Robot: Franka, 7 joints.
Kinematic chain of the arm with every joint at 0, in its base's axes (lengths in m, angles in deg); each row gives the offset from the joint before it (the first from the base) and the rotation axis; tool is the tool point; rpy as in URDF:
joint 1: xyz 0 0 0.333 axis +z
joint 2: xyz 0 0 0 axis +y
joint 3: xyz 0 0 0.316 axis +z
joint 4: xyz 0.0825 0 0 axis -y
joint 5: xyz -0.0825 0 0.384 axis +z
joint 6: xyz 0 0 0 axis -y
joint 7: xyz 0.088 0 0 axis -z
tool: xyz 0 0 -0.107 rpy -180 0 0
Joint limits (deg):
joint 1: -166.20..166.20
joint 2: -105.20..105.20
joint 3: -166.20..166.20
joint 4: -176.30..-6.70
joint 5: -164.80..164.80
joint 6: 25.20..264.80
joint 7: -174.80..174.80
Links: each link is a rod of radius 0.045 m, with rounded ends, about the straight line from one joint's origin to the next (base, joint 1, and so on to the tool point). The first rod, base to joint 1, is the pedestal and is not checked.
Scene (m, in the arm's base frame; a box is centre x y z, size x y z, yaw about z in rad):
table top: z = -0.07
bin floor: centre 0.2 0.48 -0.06 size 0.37 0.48 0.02 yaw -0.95
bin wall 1: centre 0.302 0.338 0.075 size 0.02 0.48 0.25 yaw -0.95
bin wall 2: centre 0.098 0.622 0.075 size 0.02 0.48 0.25 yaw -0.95
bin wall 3: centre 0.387 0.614 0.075 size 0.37 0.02 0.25 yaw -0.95
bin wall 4: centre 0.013 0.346 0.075 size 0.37 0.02 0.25 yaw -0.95
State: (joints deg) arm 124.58 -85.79 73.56 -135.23 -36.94 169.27 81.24
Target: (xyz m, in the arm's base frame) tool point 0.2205 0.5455 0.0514
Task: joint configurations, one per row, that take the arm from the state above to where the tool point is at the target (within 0.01 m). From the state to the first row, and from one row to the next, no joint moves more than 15 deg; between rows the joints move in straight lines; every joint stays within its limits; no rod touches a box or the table.
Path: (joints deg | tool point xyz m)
1: 115.81 -72.10 63.44 -133.69 -36.04 167.78 81.24 | -0.4533 -0.2138 0.5509
2: 107.03 -58.42 53.33 -132.16 -35.14 166.28 81.24 | -0.4680 -0.0435 0.6259
3: 98.26 -44.73 43.21 -130.62 -34.23 164.79 81.24 | -0.4293 0.1536 0.6601
4: 89.48 -31.05 33.09 -129.08 -33.33 163.29 81.24 | -0.3273 0.3437 0.6456
5: 80.71 -17.36 22.97 -127.55 -32.43 161.80 81.24 | -0.1685 0.4900 0.5828
6: 71.93 -3.68 12.86 -126.01 -31.53 160.30 81.24 | 0.0249 0.5625 0.4807
7: 63.16 10.01 2.74 -124.47 -30.62 158.81 81.24 | 0.2205 0.5455 0.3544
8: 63.23 22.43 2.62 -120.17 -30.26 159.06 81.24 | 0.2283 0.5614 0.2580
9: 63.29 34.86 2.51 -115.87 -29.89 159.31 81.24 | 0.2285 0.5618 0.1558
10: 63.36 47.28 2.39 -111.57 -29.53 159.56 81.24 | 0.2205 0.5455 0.0515

